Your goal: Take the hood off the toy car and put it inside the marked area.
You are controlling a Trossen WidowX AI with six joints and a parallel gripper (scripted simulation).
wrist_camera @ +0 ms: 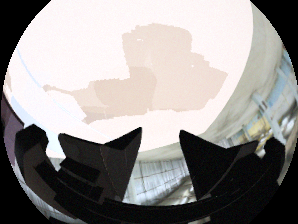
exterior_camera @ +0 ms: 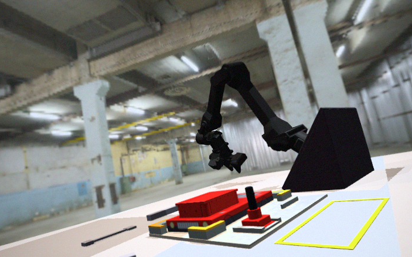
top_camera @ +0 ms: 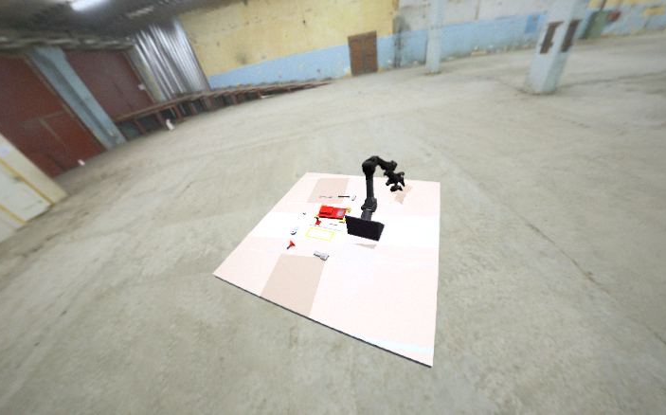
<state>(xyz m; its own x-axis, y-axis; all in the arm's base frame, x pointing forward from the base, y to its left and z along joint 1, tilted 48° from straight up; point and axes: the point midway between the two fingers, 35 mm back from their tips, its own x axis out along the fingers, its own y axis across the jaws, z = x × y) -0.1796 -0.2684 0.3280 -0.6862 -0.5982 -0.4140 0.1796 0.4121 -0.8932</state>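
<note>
Right now the red hood is 530 mm ahead of my gripper tip, 340 mm to the left of it and 10 mm below it.
</note>
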